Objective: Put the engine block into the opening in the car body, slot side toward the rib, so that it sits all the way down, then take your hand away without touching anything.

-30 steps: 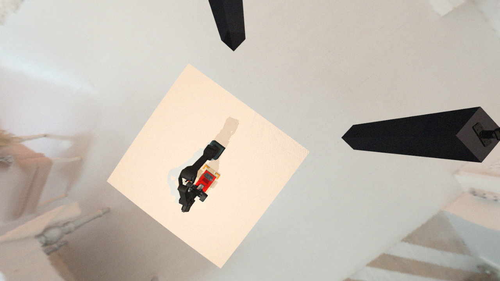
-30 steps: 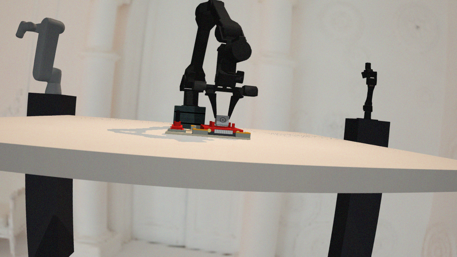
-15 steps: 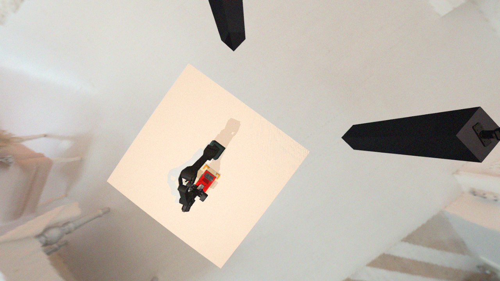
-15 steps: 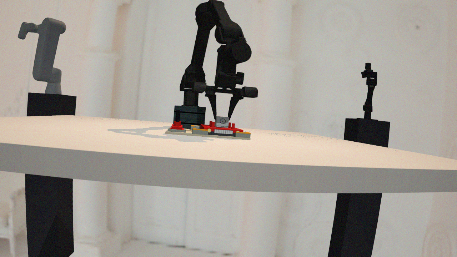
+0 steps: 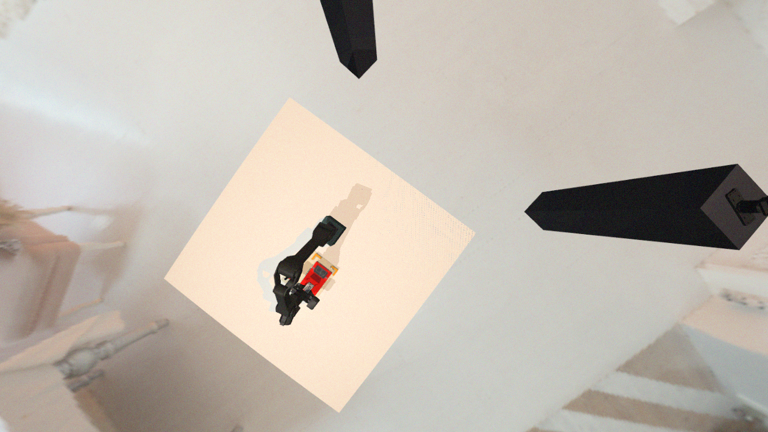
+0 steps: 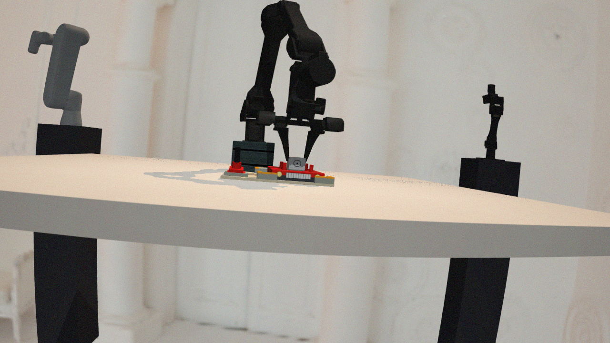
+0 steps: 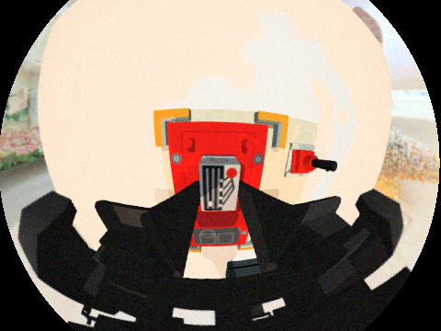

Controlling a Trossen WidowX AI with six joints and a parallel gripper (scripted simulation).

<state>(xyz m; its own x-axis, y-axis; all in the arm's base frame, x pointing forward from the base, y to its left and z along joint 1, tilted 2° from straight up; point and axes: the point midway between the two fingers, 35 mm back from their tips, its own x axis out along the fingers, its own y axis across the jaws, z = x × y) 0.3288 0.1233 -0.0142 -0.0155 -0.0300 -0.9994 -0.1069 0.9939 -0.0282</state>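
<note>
Now: gripper tip 10 mm above the engine block.
</note>
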